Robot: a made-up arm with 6 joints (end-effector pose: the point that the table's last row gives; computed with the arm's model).
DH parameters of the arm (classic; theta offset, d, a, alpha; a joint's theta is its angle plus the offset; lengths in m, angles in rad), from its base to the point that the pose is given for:
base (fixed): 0 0 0 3.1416
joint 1: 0 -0.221 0.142 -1.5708
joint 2: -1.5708 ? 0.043 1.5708
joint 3: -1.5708 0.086 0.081 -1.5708
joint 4: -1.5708 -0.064 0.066 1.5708
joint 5: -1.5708 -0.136 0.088 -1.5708
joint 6: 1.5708 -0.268 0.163 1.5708
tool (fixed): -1.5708 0.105 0 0
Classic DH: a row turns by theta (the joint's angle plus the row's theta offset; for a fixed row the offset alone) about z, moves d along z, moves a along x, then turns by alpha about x.
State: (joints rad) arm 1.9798 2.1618 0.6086 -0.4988 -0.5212 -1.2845
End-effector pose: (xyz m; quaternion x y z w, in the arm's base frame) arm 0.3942 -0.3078 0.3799 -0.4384 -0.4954 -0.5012 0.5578
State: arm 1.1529 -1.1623 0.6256 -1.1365 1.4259 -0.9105
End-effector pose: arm 0.3569 -0.1786 0.6779 0.7407 -0.2144 -0.0272 0.6361
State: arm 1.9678 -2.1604 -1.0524 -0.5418 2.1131 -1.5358
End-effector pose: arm -0.1831 -0.3099 0.6391 -0.0806 -0.6957 -0.7060 0.1051
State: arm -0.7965 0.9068 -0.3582 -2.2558 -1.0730 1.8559
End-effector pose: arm 0.0341 0.2719 -0.1162 0.5070 0.7740 -0.0954 0.3672
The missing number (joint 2, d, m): -0.144
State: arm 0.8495 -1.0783 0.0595 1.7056 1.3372 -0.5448
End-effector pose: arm 0.6906 -0.0669 0.2261 -0.5346 0.0551 -0.5288 0.6569
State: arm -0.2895 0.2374 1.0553 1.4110 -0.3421 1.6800
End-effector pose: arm 0.2888 0.1194 0.1989 -0.6748 0.1914 -0.5992 0.3859
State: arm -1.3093 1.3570 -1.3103 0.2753 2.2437 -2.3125
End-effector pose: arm -0.0128 -0.0701 -0.1703 -0.4799 0.4418 -0.1533 0.7423
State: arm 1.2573 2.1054 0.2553 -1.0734 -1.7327 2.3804
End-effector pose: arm 0.1786 -0.4200 0.0983 0.6400 -0.7389 0.0992 0.1862
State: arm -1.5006 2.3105 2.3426 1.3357 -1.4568 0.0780
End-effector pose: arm -0.0101 -0.0780 0.3523 0.7527 -0.1478 -0.4268 0.4790
